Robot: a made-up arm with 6 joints.
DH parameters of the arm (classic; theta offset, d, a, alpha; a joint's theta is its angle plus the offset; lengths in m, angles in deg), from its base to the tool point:
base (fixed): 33.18 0 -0.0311 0
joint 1: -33.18 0.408 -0.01 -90
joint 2: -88.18 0 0.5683 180
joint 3: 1.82 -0.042 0.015 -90
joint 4: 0 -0.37 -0.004 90
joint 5: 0 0.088 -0.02 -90
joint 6: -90 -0.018 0.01 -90
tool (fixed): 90 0.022 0 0
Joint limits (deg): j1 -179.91..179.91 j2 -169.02..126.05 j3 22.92..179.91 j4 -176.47..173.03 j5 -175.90..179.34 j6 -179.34..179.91
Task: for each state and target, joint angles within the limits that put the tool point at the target. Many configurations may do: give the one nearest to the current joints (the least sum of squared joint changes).
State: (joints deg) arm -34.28 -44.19 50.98 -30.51 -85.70 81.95
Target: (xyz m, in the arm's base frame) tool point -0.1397 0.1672 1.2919
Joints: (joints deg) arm -58.19 -26.52 65.45 -36.27 -82.01 79.77
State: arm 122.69 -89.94 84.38 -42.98 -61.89 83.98
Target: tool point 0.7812 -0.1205 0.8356
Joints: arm 173.15 -75.74 65.06 -40.46 -64.10 85.14
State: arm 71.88 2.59 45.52 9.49 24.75 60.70
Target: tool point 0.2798 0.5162 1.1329
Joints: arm 62.39 36.10 74.40 24.58 20.35 62.60
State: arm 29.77 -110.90 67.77 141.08 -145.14 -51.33
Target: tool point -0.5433 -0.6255 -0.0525
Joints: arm 59.26 -131.87 50.74 145.73 -145.51 -54.96
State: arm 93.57 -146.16 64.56 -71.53 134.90 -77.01
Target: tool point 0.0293 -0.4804 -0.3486
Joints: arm 94.59 -168.23 56.62 -71.54 137.88 -75.42
